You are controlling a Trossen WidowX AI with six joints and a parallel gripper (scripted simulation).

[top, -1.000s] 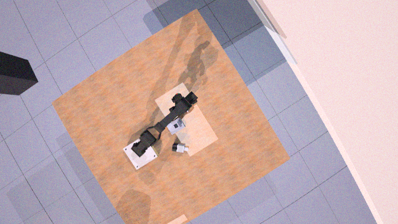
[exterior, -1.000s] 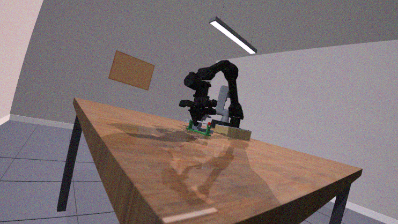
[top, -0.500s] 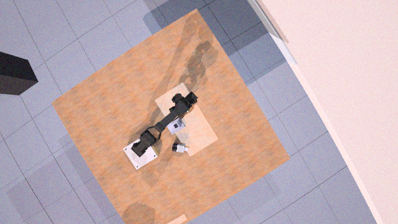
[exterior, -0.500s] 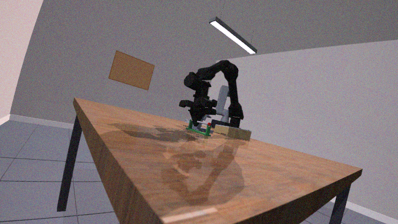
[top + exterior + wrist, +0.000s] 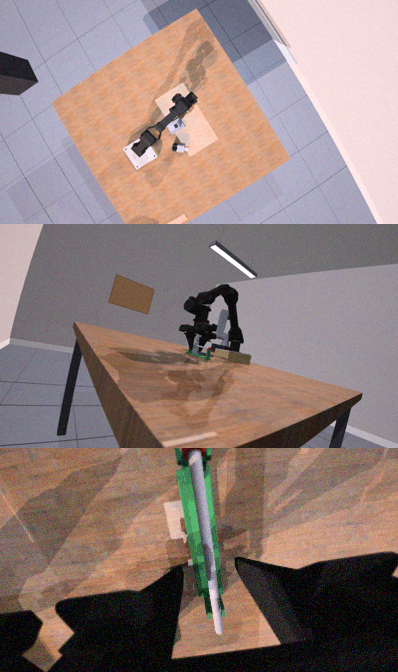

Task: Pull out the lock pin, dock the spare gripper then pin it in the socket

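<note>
My gripper tip is now 20 mm to the right of the green pin cradle. Round my gripper tip: spare gripper (250 mm to the right, 170 mm behind, 10 mm above); then socket (120 mm behind, 100 mm to the right, 30 mm above).
</note>
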